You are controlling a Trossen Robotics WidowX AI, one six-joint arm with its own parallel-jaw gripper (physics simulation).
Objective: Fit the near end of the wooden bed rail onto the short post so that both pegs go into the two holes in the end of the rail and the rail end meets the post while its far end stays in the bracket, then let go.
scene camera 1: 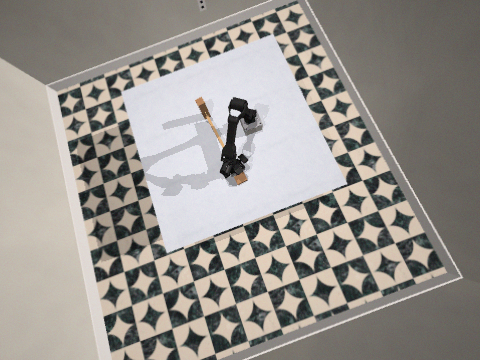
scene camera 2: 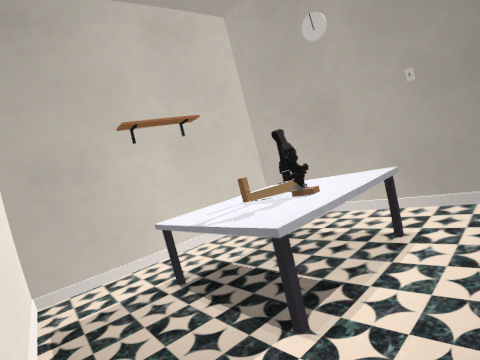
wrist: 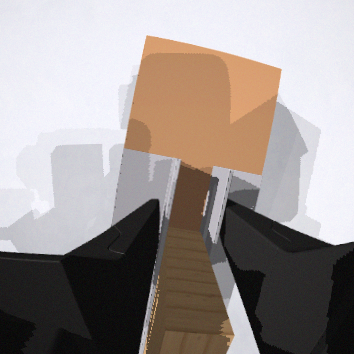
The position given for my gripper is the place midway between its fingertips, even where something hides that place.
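There's a wooden bed rail [wrist: 187, 304] that I can see, and my gripper [wrist: 187, 206] is in view too.
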